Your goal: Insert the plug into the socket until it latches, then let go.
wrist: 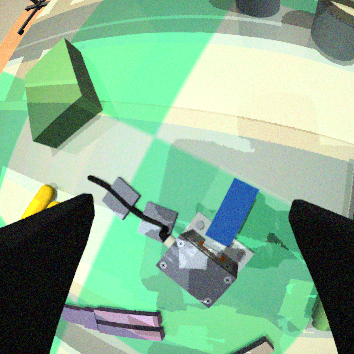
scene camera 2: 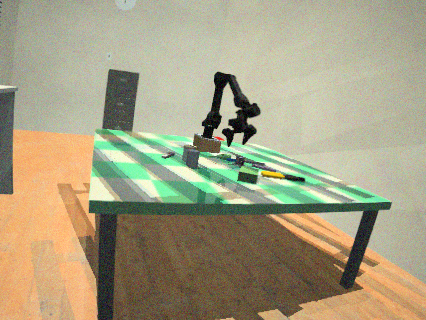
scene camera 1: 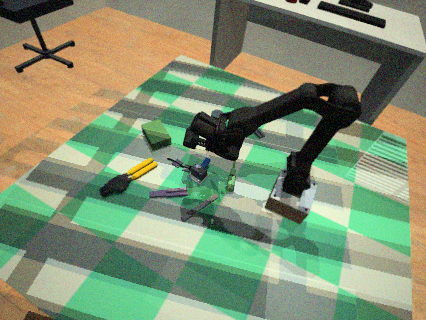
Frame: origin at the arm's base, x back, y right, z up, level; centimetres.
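Seen in the pictures: gripper, fingertip midpoint: (wrist: 197, 207) (scene camera 2: 235, 145) (scene camera 1: 203, 148); arm's base at its link origin: (scene camera 2: 207, 137) (scene camera 1: 293, 187).
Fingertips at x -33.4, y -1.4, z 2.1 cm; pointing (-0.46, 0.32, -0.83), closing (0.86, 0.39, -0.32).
Observation:
Offsets run from my fingertips to a thing's middle. "spot": to the spot under its first point.
The blue plug {dy -0.9, dx +1.2, dz -7.7 cm} (scene camera 1: 205, 162) (wrist: 232, 212) stands out of the slotted face of the grey socket {dy -4.6, dx +0.5, dz -7.9 cm} (scene camera 1: 198, 173) (wrist: 197, 270). Its lower end meets the slot, where orange edging shows on both sides; how deep it sits, and whether it is latched, I cannot tell. A black cable runs from the socket's side past two small grey plates {spot: dy -3.3, dx -8.6, dz -9.6 cm} (wrist: 121, 197) {dy -3.8, dx -4.4, dz -9.8 cm} (wrist: 158, 220). My gripper (scene camera 2: 237, 143) (wrist: 197, 207) is wide open and empty, raised above the table and apart from the plug. In the wrist view its fingers are to either side of the plug and socket.
A green block {dy +4.1, dx -23.1, dz -8.1 cm} (scene camera 1: 156, 136) (scene camera 2: 247, 175) (wrist: 55, 95), yellow-handled pliers {spot: dy -18.8, dx -20.2, dz -8.5 cm} (scene camera 1: 127, 178) (scene camera 2: 282, 176), a purple bar {dy -16.6, dx -4.8, dz -9.5 cm} (scene camera 1: 168, 193) (wrist: 127, 322), a grey strip {dy -16.3, dx +7.3, dz -9.6 cm} (scene camera 1: 200, 207) and a green bottle-shaped tool {dy +1.7, dx +12.0, dz -8.8 cm} (scene camera 1: 231, 180) lie around the socket. Grey cylinders (scene camera 2: 190, 156) (wrist: 334, 32) stand farther off.

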